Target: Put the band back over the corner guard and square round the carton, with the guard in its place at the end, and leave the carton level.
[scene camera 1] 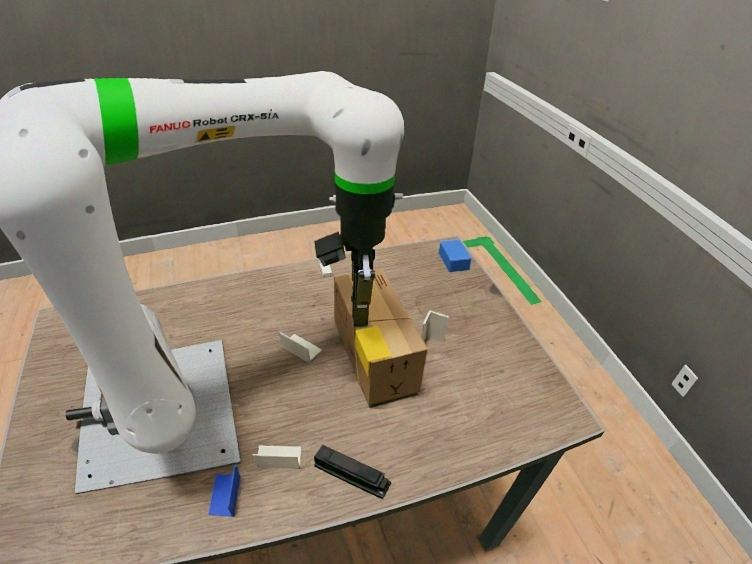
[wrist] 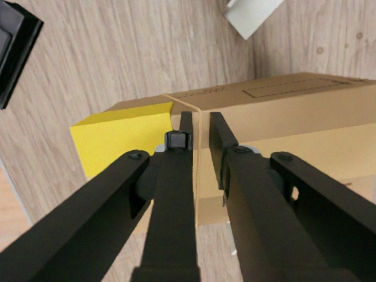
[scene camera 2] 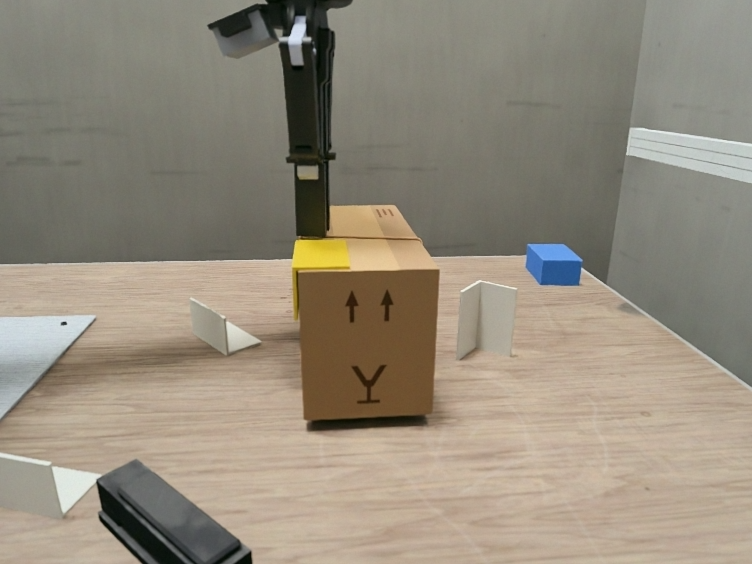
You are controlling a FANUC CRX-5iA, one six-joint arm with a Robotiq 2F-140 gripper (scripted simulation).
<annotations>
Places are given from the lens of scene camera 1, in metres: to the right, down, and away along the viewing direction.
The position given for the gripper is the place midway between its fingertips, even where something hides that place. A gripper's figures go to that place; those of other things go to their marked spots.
gripper (scene camera 1: pixel 360 320): -0.03, 0.07, 0.92
blue block (scene camera 1: pixel 453 253): 0.21, -0.08, 1.29
black tool (scene camera 1: pixel 362 476): -0.02, 0.34, 0.78
The marked spots on the blue block and the black tool are 0.70 m apart.
</annotations>
